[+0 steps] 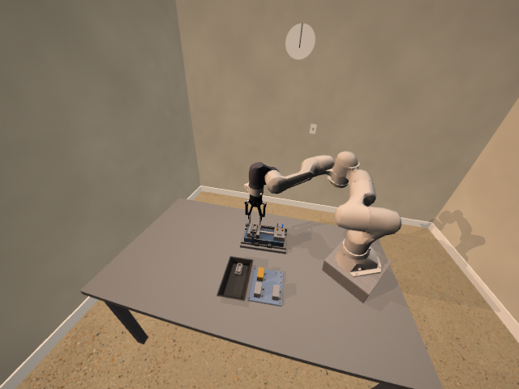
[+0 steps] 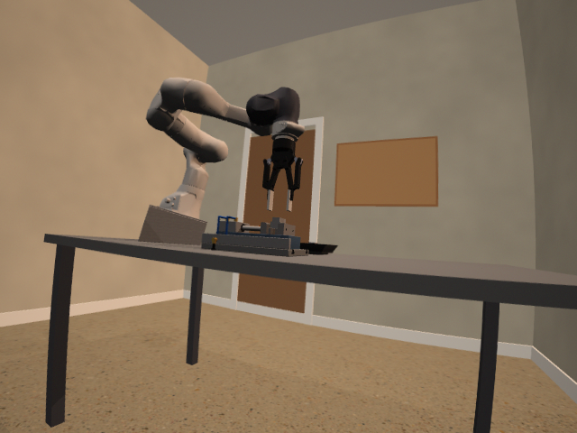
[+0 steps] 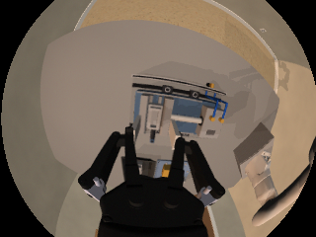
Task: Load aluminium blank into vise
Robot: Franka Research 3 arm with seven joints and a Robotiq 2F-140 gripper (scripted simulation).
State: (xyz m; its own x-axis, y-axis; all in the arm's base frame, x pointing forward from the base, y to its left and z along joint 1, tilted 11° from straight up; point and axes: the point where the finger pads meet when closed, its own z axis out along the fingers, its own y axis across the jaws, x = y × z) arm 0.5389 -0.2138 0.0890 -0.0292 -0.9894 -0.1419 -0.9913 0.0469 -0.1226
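Now: hand 70 mm past the vise, 10 mm to the right of it and 130 mm above it. Also, from my hand: brass blank: 70 mm behind, 280 mm to the left, 140 mm below.
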